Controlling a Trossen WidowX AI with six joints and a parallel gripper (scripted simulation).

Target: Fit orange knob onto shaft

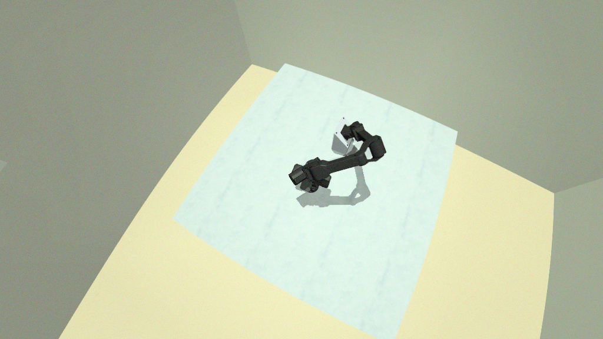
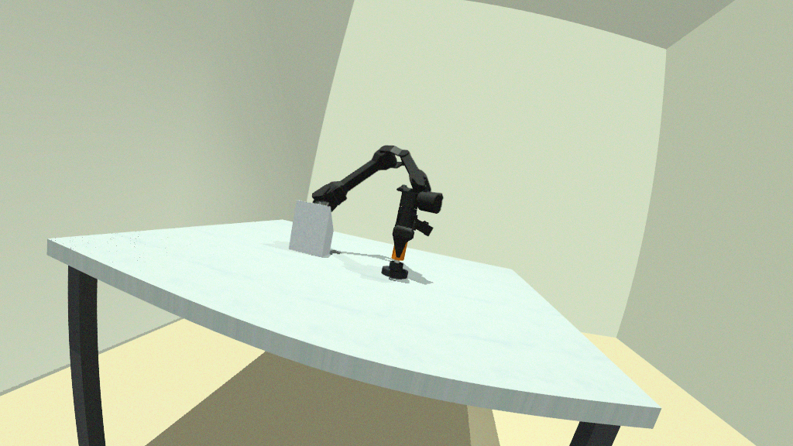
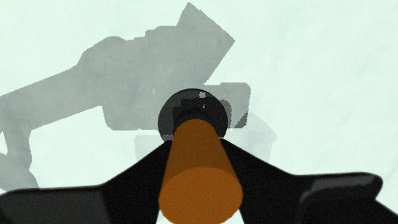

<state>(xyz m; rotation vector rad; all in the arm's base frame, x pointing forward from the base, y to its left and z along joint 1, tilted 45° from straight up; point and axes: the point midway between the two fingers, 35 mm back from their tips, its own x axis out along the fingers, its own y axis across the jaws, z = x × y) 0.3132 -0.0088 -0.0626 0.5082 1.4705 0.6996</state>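
My gripper tip is now 30 mm above the round dark pedestal. The rest, counted from my gripper tip: orange knob (30 mm above).
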